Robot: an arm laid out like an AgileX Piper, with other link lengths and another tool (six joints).
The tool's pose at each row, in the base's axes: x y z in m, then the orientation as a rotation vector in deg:
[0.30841, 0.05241, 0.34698, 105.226, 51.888, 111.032]
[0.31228, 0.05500, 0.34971, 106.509, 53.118, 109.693]
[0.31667, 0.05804, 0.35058, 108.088, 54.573, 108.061]
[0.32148, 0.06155, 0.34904, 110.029, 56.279, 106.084]
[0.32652, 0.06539, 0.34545, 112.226, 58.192, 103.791]
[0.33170, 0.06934, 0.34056, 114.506, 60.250, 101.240]
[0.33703, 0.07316, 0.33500, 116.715, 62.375, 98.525]
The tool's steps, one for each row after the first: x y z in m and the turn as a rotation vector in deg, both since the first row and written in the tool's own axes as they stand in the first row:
[0.00325, 0.00054, 0.00427, 1.212, -0.980, -0.220]
[0.00529, -0.00035, 0.00921, 2.687, -2.171, -0.441]
[0.00571, -0.00304, 0.01472, 4.477, -3.610, -0.639]
[0.00474, -0.00723, 0.02059, 6.519, -5.245, -0.837]
[0.00281, -0.01232, 0.02666, 8.704, -6.997, -1.085]
[0.00026, -0.01770, 0.03286, 10.927, -8.782, -1.410]

